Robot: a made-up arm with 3 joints. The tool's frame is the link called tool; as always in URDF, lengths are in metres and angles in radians. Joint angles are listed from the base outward.
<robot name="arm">
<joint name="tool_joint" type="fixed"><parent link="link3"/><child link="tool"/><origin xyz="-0.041 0.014 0.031" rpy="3.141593 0 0"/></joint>
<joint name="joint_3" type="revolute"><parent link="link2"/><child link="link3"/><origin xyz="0.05 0.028 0.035" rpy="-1.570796 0 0"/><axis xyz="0 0 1"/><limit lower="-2.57" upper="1.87"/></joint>
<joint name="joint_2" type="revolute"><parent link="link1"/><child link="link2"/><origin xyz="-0.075 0.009 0.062" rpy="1.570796 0 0"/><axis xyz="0 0 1"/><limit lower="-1.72" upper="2.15"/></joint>
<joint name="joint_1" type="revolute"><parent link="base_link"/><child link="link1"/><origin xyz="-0.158 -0.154 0.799" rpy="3.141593 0 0"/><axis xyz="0 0 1"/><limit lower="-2.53" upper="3.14"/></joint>
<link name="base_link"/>
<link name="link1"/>
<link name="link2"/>
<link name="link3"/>
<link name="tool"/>
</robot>
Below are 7 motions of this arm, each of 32 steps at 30 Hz.
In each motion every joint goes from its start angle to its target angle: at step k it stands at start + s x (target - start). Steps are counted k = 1, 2, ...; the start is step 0. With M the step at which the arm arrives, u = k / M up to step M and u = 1 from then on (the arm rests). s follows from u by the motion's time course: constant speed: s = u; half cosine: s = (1 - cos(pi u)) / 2; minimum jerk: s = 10 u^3 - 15 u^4 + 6 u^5.
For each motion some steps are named. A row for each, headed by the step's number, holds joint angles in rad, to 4 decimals.
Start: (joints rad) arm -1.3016 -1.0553 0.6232
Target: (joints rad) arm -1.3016 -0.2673 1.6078
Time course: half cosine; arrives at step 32
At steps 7, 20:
7: -1.3016 -0.9659 0.7349
20: -1.3016 -0.5105 1.3039

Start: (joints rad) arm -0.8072 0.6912 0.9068
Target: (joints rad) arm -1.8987 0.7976 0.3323
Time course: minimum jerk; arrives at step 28
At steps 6, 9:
6: -0.8830 0.6986 0.8669
9: -1.0174 0.7117 0.7962

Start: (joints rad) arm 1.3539 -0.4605 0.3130
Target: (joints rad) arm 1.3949 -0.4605 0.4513
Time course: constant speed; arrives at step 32
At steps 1, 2, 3, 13, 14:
1: 1.3552 -0.4605 0.3173
2: 1.3565 -0.4605 0.3216
3: 1.3577 -0.4605 0.3260
13: 1.3706 -0.4605 0.3692
14: 1.3718 -0.4605 0.3735

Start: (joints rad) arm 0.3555 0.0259 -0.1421
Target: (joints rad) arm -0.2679 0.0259 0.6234
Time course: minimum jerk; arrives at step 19
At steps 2, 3, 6, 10, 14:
2: 0.3493 0.0259 -0.1345
3: 0.3364 0.0259 -0.1187
6: 0.2404 0.0259 -0.0008
10: 0.0131 0.0259 0.2784
14: -0.1944 0.0259 0.5332

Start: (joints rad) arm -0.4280 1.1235 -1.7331
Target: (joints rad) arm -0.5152 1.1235 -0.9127
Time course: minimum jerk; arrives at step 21
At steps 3, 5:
3: -0.4300 1.1235 -1.7140
5: -0.4360 1.1235 -1.6581

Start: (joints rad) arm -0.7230 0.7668 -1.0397
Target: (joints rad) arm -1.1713 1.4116 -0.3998
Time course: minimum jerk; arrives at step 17
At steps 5, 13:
5: -0.7927 0.8670 -0.9403
13: -1.1316 1.3545 -0.4565

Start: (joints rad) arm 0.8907 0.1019 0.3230
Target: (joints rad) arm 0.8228 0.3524 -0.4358
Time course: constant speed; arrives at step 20
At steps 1, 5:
1: 0.8873 0.1144 0.2851
5: 0.8737 0.1645 0.1333

